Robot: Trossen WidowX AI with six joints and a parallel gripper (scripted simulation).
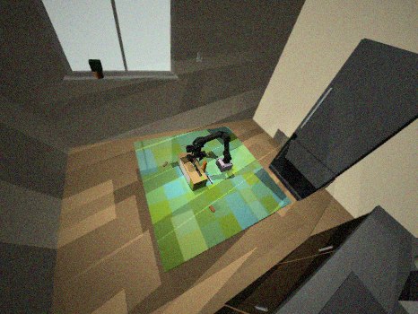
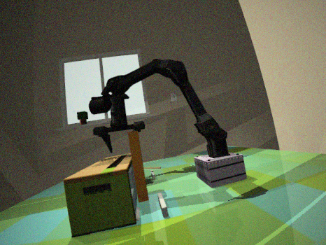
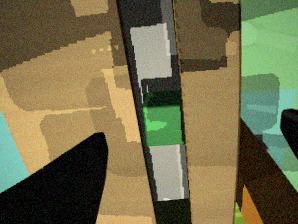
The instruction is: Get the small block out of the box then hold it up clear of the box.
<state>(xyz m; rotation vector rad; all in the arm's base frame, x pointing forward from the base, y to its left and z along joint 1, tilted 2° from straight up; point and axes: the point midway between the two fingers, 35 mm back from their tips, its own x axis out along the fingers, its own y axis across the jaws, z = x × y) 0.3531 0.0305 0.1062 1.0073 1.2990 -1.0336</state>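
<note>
Now: the green block 7 cm below my gripper tip, 3 cm to the left of it and 1 cm ahead of it. The rest, counted from my gripper tip: orange bar: 7 cm behind, 6 cm to the left, 5 cm below; then box: 10 cm below, 1 cm to the left; then thin stick: 36 cm to the right, 15 cm below.
</note>
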